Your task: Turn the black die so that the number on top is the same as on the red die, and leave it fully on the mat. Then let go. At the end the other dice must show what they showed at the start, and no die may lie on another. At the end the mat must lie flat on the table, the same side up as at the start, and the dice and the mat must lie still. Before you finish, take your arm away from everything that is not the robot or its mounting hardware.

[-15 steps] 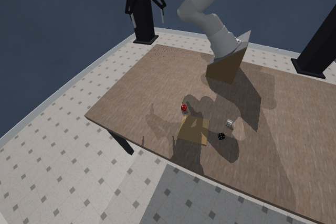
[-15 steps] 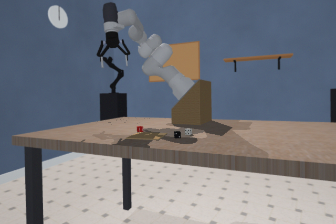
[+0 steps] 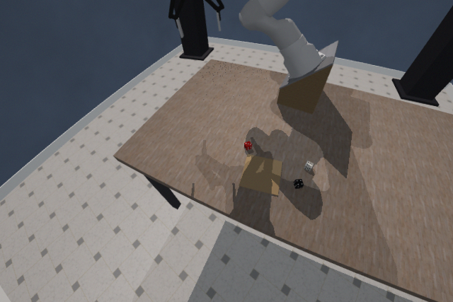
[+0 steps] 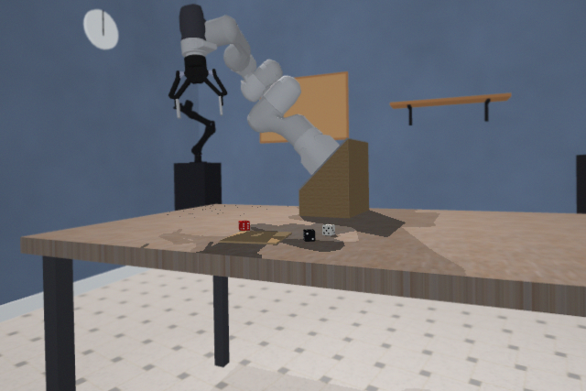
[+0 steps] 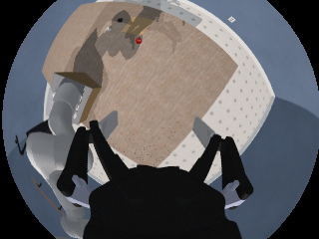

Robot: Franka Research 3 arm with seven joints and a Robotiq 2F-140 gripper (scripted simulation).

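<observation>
Now: the red die 210 mm ahead of my hand, 260 mm to the left of it and 360 mm below it. Also, from my hand: black die (320 mm ahead, 470 mm to the left, 360 mm below); white die (240 mm ahead, 500 mm to the left, 360 mm below); tan mat (320 mm ahead, 340 mm to the left, 370 mm below).
</observation>
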